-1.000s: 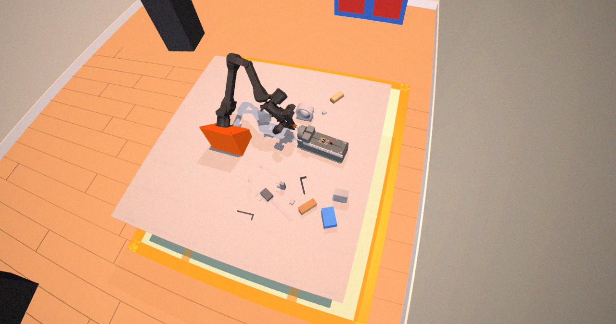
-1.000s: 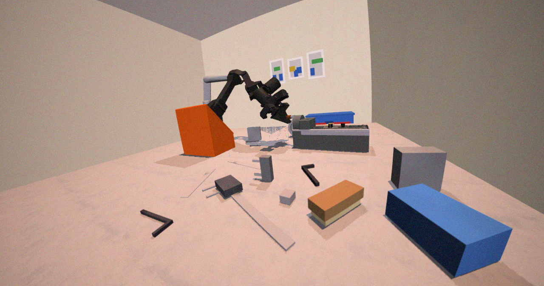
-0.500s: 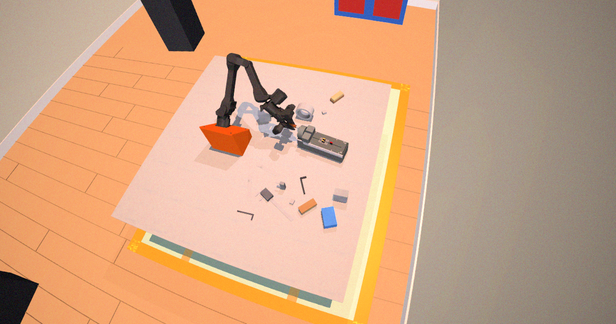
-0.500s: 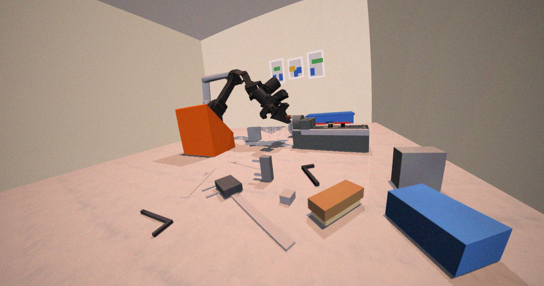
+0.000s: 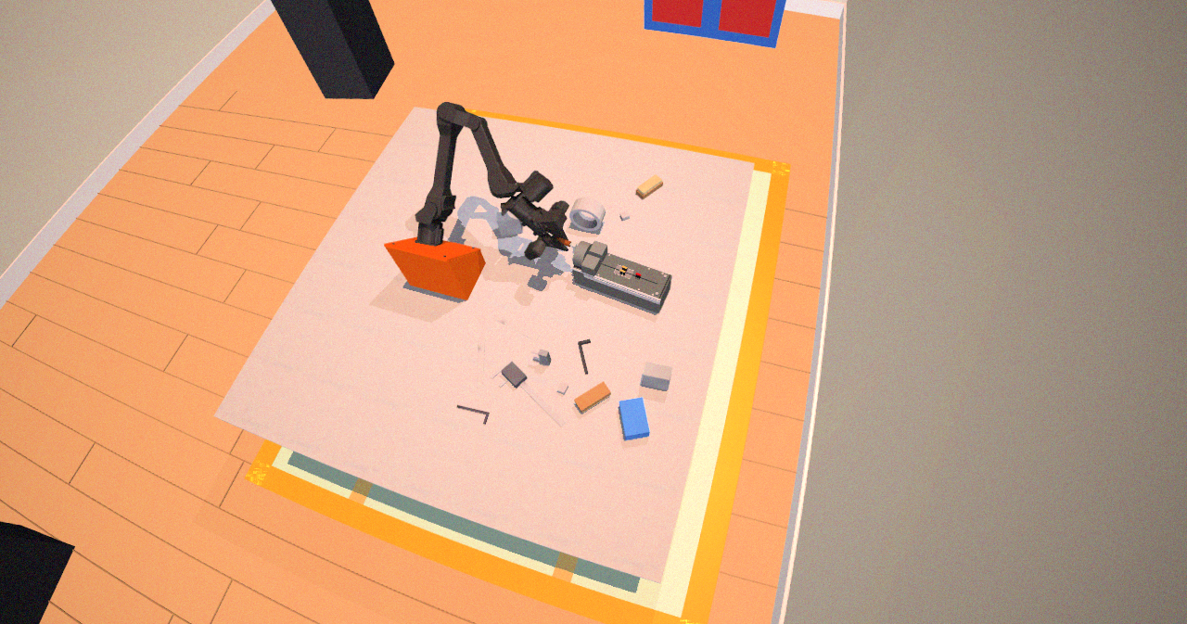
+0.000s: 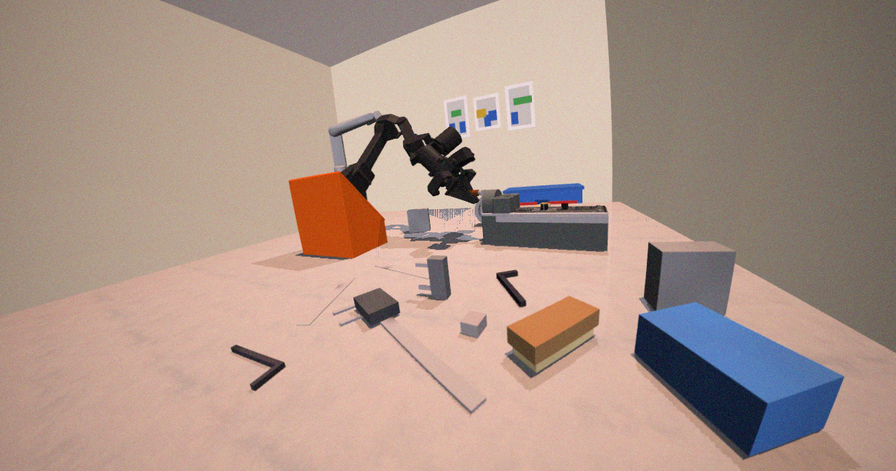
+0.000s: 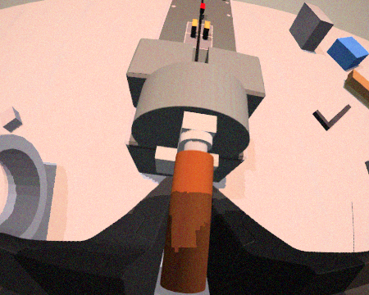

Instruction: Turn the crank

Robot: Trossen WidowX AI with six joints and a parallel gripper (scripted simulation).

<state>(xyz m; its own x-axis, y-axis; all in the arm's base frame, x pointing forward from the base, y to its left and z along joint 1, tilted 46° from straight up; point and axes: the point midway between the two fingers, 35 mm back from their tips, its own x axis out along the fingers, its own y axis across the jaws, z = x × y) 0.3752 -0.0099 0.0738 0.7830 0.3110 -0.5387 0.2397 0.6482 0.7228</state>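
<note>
Right now the crank handle is 2 cm behind my gripper tip and 2 cm above it. From my gripper tip the other things lie so: red pointer 20 cm ahead, 6 cm to the right, 1 cm below; blue block 43 cm to the right, 24 cm ahead, 8 cm below.
</note>
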